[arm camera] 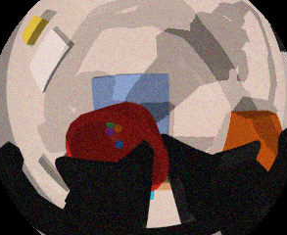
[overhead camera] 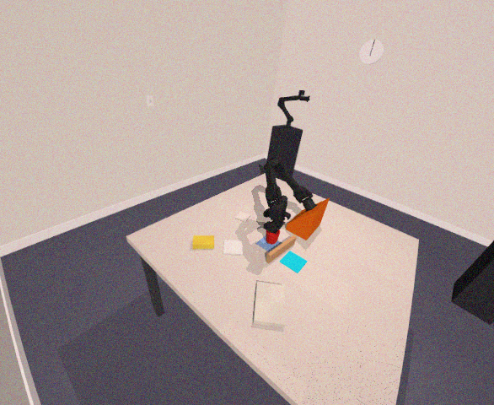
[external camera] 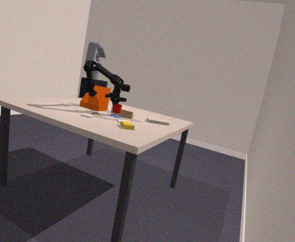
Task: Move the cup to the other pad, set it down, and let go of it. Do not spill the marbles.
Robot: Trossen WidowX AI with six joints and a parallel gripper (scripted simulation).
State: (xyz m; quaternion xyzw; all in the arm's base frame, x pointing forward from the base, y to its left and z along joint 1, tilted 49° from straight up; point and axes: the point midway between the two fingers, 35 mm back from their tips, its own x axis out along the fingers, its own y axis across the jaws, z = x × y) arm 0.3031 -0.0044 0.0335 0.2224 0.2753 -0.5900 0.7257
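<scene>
Now: the cyan pad 30 mm ahead of my gripper tip, 170 mm to the left of it and 70 mm below it. From my gripper tip the other things lie so: wooden bar (30 mm ahead, 80 mm to the left, 50 mm below); then blue pad (30 mm ahead, 70 mm below); then red cup (30 mm ahead).
</scene>
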